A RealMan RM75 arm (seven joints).
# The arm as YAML. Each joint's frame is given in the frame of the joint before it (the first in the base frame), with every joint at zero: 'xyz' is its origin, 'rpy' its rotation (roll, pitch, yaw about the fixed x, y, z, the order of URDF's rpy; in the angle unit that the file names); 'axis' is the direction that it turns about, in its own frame. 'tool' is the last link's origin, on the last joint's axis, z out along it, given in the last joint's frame.
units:
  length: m
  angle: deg
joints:
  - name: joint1
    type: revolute
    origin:
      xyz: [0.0, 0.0, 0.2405]
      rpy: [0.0, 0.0, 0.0]
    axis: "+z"
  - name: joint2
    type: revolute
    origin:
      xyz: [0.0, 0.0, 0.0]
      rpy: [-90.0, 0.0, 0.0]
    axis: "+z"
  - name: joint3
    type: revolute
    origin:
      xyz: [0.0, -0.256, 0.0]
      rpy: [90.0, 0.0, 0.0]
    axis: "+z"
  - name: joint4
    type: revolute
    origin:
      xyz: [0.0, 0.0, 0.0]
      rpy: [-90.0, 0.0, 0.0]
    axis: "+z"
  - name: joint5
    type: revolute
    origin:
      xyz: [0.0, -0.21, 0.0]
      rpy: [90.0, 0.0, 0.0]
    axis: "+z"
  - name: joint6
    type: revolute
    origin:
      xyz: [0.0, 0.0, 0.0]
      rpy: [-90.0, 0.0, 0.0]
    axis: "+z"
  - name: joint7
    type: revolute
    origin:
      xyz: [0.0, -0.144, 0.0]
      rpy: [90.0, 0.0, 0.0]
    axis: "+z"
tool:
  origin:
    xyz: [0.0, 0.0, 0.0]
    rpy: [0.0, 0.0, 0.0]
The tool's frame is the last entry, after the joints.
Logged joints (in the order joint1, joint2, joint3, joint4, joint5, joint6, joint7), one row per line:
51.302, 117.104, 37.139, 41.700, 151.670, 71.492, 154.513
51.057, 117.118, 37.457, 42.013, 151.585, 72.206, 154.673
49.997, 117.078, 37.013, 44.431, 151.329, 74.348, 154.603
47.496, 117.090, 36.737, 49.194, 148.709, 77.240, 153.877
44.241, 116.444, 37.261, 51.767, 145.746, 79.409, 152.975
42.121, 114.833, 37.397, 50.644, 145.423, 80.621, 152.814
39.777, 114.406, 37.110, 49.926, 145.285, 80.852, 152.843
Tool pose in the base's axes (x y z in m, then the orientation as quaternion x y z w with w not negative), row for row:
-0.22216, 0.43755, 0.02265, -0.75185, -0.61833, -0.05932, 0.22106
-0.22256, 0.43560, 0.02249, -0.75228, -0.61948, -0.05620, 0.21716
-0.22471, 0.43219, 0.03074, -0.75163, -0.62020, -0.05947, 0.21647
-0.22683, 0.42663, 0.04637, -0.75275, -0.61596, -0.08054, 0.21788
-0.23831, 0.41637, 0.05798, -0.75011, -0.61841, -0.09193, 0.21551
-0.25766, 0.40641, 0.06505, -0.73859, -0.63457, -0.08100, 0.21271
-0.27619, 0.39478, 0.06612, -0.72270, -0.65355, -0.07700, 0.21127
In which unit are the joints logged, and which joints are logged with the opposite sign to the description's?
The joints are logged in degrees. Opposite sign: joint1, joint2, joint7.
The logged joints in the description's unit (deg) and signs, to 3 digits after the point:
-51.302, -117.104, 37.139, 41.700, 151.670, 71.492, -154.513
-51.057, -117.118, 37.457, 42.013, 151.585, 72.206, -154.673
-49.997, -117.078, 37.013, 44.431, 151.329, 74.348, -154.603
-47.496, -117.090, 36.737, 49.194, 148.709, 77.240, -153.877
-44.241, -116.444, 37.261, 51.767, 145.746, 79.409, -152.975
-42.121, -114.833, 37.397, 50.644, 145.423, 80.621, -152.814
-39.777, -114.406, 37.110, 49.926, 145.285, 80.852, -152.843

